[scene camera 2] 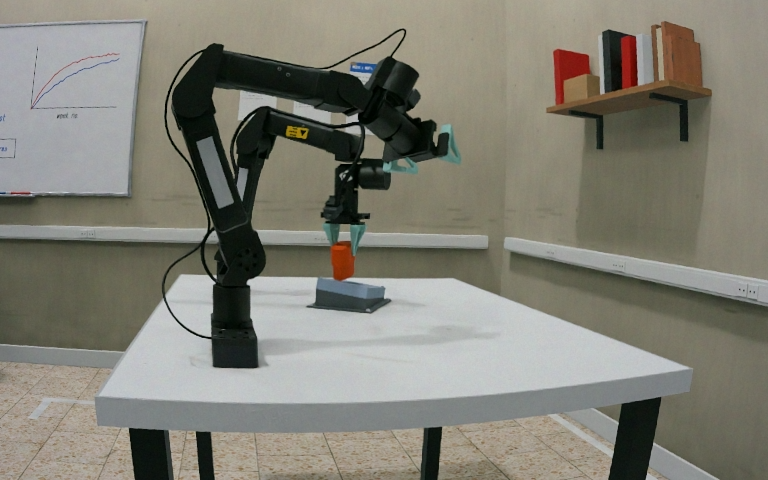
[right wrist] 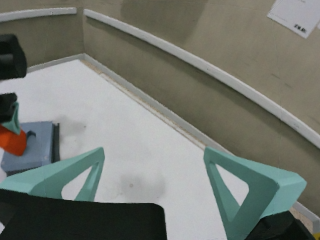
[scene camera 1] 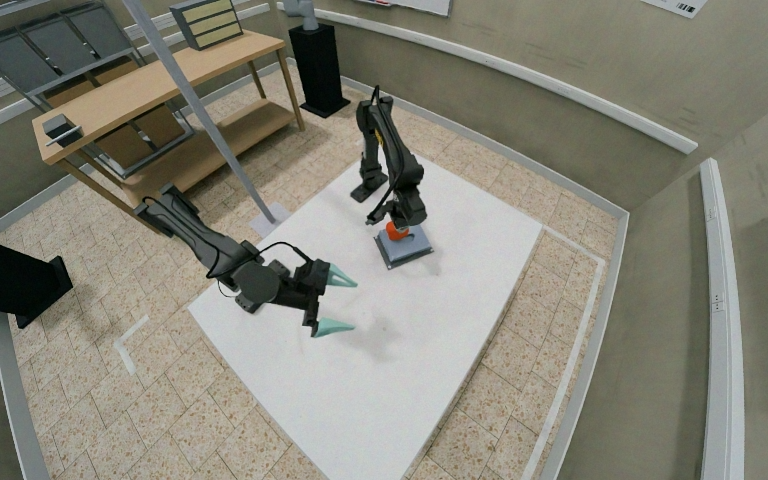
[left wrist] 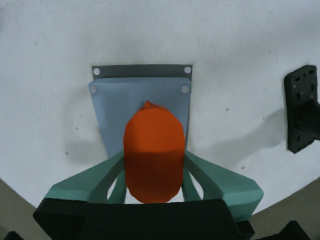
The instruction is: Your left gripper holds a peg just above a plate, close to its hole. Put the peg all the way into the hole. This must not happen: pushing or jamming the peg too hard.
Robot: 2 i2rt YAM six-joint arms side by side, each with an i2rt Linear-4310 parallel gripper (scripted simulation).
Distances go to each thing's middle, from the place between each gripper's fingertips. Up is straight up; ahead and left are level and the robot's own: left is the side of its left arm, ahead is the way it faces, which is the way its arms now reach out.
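The blue-grey plate (scene camera 1: 416, 241) is 9 cm below my left hand, 2 cm ahead of it and 1 cm to the left of it. As for the orange peg (scene camera 2: 342, 260), my left gripper is 2 cm above it.
Counted from my right hand (scene camera 2: 438, 166), the blue-grey plate is 34 cm to the left, 28 cm below and 7 cm behind. The orange peg is 33 cm to the left of my right hand, 21 cm below it and 10 cm behind it.
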